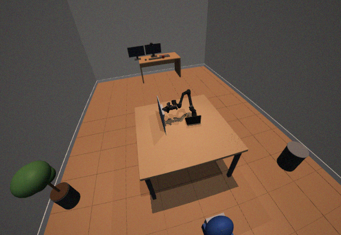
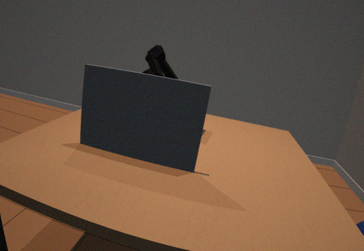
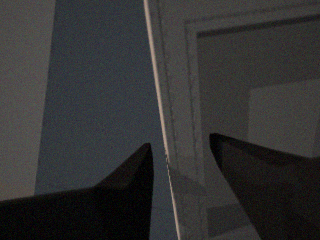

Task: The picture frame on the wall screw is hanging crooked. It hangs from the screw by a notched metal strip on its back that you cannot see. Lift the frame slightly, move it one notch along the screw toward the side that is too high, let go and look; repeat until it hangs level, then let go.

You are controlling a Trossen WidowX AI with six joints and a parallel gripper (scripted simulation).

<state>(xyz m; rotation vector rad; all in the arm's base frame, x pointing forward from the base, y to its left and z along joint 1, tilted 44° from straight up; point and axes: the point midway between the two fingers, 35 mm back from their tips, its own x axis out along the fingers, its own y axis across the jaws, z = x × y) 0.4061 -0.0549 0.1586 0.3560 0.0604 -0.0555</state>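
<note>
Now: gripper tip 20 mm to the left of the picture frame and 50 mm above it. From my gripper tip the other things lie so: blue-grey wall panel (10 mm ahead, 10 mm to the right, 60 mm below).
</note>
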